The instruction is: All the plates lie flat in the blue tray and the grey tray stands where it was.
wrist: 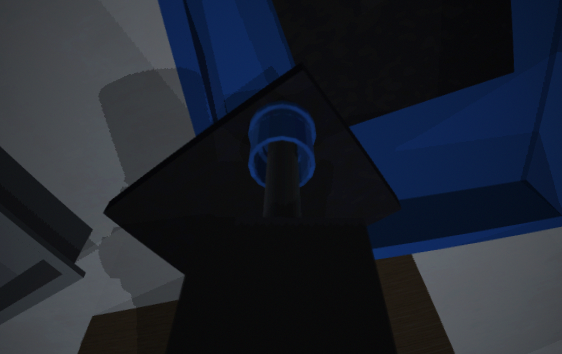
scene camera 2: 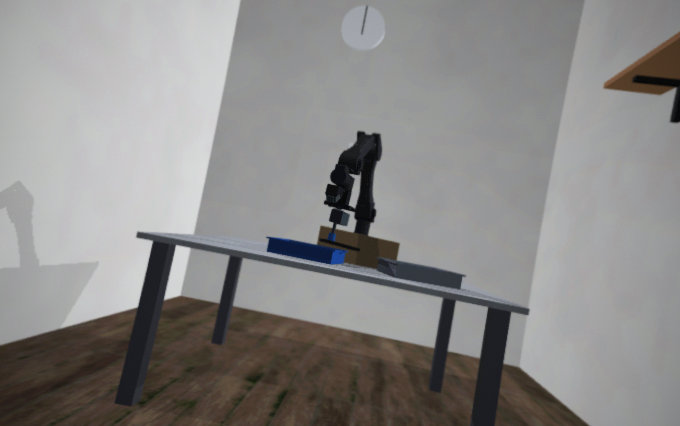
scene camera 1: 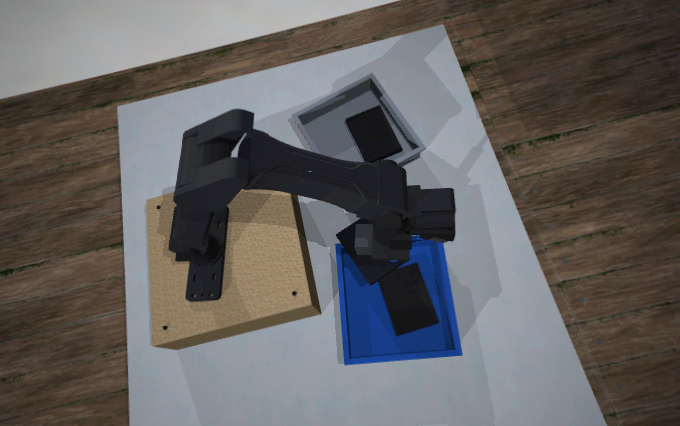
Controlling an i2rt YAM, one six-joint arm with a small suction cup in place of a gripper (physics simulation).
In view: my suction cup point(scene camera 1: 368, 241), a grey tray point(scene camera 2: 397, 269) and a blue tray point(scene camera 1: 368, 335).
The grey tray also shows in the wrist view point(wrist: 49, 237). The blue tray also shows in the wrist view point(wrist: 470, 166) and in scene camera 2 point(scene camera 2: 287, 247).
